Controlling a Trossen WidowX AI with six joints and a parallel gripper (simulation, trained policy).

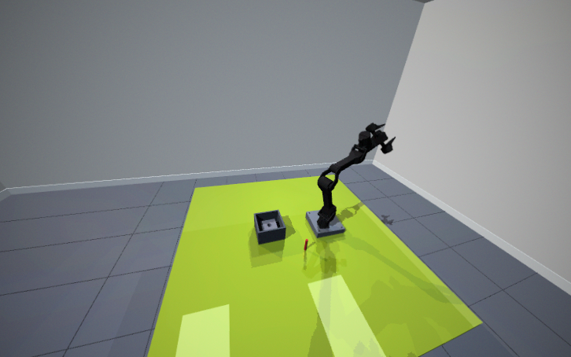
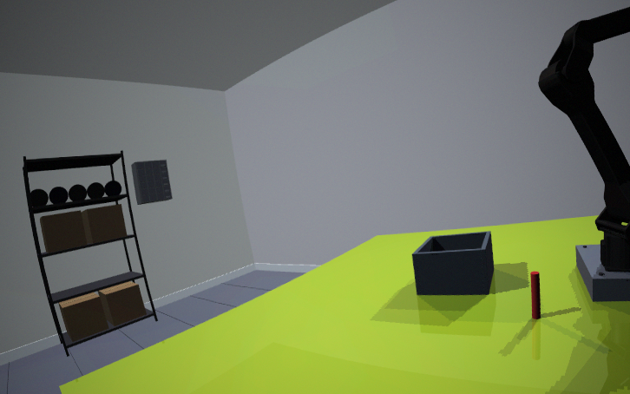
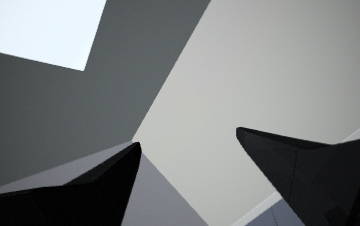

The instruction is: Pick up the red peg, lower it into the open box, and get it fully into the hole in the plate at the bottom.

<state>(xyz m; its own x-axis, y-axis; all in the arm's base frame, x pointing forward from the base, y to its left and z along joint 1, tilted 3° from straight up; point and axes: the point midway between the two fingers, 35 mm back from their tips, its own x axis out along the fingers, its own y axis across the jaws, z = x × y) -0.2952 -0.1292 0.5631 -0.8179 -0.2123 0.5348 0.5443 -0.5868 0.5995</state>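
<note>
My gripper tip is now 50 cm short of the red peg, 26 cm to the right of it and 57 cm above it. From my gripper tip the other things lie so: dark box (69 cm ahead, 11 cm to the left, 58 cm below).
</note>
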